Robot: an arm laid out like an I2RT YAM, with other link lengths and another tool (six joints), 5 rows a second.
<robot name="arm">
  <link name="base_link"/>
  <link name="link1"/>
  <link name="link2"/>
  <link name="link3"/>
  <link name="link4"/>
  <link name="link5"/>
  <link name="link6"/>
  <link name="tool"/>
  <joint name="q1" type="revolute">
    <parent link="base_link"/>
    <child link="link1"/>
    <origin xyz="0 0 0.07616" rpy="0 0 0"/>
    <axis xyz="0 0 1"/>
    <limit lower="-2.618" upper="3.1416"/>
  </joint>
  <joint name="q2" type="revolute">
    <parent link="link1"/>
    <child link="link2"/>
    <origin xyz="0.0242 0.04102 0.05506" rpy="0 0 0"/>
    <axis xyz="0 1 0"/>
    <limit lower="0" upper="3.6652"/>
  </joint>
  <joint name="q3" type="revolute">
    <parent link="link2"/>
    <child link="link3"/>
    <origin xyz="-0.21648 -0.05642 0" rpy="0 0 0"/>
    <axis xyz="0 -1 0"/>
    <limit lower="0" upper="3.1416"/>
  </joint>
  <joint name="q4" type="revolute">
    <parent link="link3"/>
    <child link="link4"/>
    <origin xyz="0.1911 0.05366 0.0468" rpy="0 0 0"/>
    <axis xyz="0 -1 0"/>
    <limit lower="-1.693" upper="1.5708"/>
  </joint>
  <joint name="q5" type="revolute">
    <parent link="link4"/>
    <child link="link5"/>
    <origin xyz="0.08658 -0.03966 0.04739" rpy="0 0 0"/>
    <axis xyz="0 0 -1"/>
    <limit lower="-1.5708" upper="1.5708"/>
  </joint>
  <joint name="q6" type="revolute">
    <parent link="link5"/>
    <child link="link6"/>
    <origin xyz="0.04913 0 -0.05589" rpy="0 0 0"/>
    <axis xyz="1 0 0"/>
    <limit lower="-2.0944" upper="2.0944"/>
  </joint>
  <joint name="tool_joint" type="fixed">
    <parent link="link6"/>
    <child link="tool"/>
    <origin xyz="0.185 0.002 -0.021" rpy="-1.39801 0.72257 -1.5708"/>
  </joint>
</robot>
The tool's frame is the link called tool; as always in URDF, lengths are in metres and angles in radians.
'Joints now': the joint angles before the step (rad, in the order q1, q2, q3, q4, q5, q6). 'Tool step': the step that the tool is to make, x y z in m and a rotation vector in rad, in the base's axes. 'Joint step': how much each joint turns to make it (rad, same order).
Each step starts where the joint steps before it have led.
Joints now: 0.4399 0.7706 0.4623 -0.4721 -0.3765 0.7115
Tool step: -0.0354 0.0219 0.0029 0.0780 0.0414 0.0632
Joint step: 0.1184 -0.1256 -0.0652 -0.0178 -0.0208 0.1101
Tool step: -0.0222 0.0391 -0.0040 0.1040 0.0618 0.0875
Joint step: 0.1281 0.0945 -0.1031 0.2609 -0.0475 0.1292
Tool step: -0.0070 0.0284 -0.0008 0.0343 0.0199 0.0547
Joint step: 0.0945 0.1720 -0.0088 0.2149 0.0078 0.0608
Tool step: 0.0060 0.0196 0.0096 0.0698 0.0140 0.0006
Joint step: 0.0152 0.1133 -0.0117 0.1920 -0.0218 0.0631
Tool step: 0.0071 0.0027 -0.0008 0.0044 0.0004 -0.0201
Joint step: -0.0015 0.0407 0.0011 0.0487 0.0138 0.0143
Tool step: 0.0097 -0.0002 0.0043 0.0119 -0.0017 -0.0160
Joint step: -0.0325 0.0203 0.0153 0.0133 -0.0178 -0.0029
